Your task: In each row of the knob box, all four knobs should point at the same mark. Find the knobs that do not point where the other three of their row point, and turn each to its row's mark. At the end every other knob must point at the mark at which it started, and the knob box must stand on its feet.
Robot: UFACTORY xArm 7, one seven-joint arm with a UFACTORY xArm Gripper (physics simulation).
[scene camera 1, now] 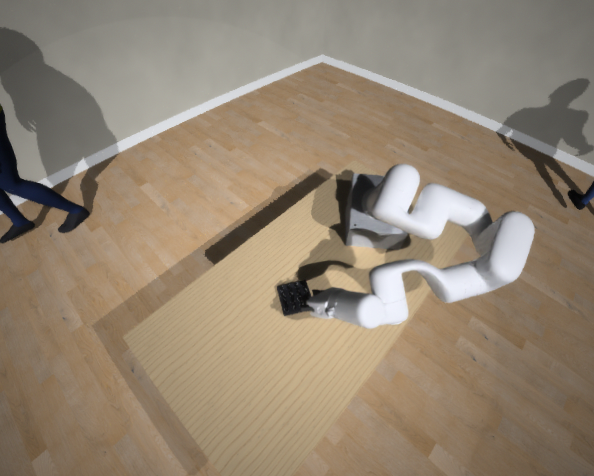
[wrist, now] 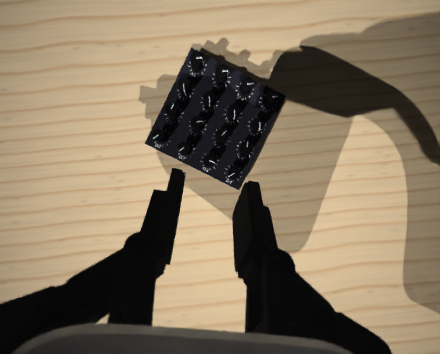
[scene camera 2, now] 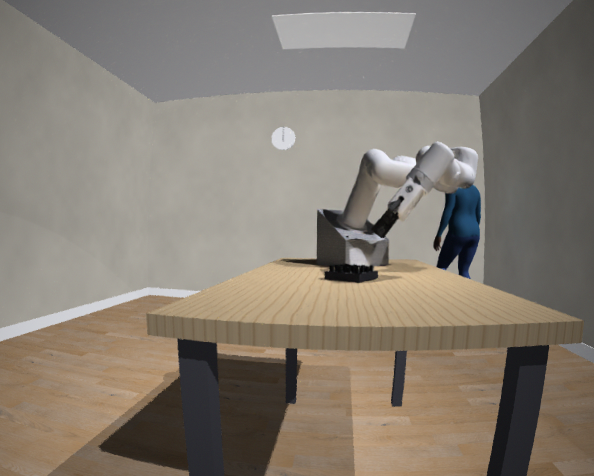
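Pixels of known places: gripper, fingertip midpoint: [scene camera 1: 309, 296] [wrist: 211, 193] [scene camera 2: 376, 234]; arm's base at its link origin: [scene camera 2: 351, 224].
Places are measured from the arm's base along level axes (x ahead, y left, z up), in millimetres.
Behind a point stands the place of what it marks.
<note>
The black knob box [scene camera 1: 301, 285] {y 54, x 398, z -138 mm} [scene camera 2: 358, 277] {y 103, x 509, z -146 mm} [wrist: 196, 141] {y 99, x 457, z -138 mm} sits flat and upright on the table, its four rows of knobs facing up. In the wrist view, the top row's visible pointers lie nearly level; its rightmost is too dark to read. The second row's pointers are near vertical. In the third row, the second knob [wrist: 200, 121] {y 82, x 454, z -123 mm} from the left has a flatter pointer than its neighbours. In the bottom row, the third knob [wrist: 212, 161] {y 118, x 439, z -122 mm} slants opposite to the others. My gripper [scene camera 1: 309, 300] {y 140, x 436, z -37 mm} [scene camera 2: 380, 233] {y 140, x 436, z -37 mm} [wrist: 211, 193] {y 140, x 436, z -37 mm} is partly open and empty, tilted above the table and apart from the box.
The wooden table [scene camera 1: 240, 380] {y 199, x 733, z -161 mm} [scene camera 2: 300, 310] {y 61, x 863, z -161 mm} carries the grey arm base [scene camera 1: 367, 232] {y 48, x 84, z -68 mm} [scene camera 2: 332, 245] {y -58, x 85, z -82 mm} behind the box. The white arm [scene camera 1: 507, 250] {y 426, x 113, z 279 mm} [scene camera 2: 385, 170] {y 149, x 196, z 178 mm} loops out beside it. Shadows of the arm fall around the box. A person [scene camera 2: 462, 220] stands beyond the table.
</note>
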